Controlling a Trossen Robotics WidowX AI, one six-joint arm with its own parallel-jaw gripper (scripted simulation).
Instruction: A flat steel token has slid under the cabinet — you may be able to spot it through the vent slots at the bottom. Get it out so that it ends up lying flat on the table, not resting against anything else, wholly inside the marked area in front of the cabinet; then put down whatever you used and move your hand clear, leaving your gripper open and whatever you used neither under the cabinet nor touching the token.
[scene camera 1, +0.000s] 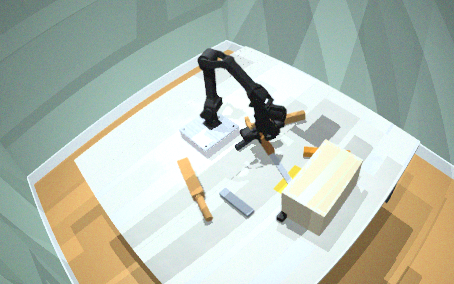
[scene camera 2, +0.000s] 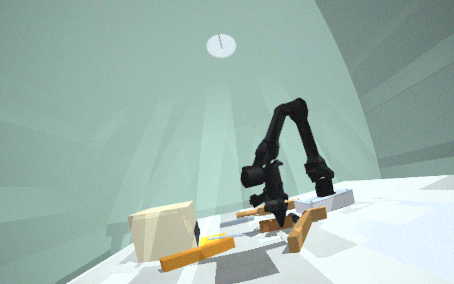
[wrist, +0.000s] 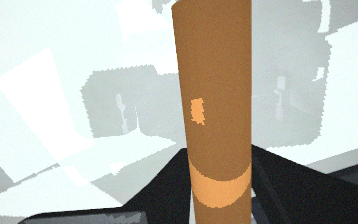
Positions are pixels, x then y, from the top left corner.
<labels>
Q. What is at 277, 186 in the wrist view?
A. My gripper.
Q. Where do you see an orange paddle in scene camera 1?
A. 190, 177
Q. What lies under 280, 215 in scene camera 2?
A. My gripper.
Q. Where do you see an orange L-shaped stick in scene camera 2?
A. At 298, 234
</labels>
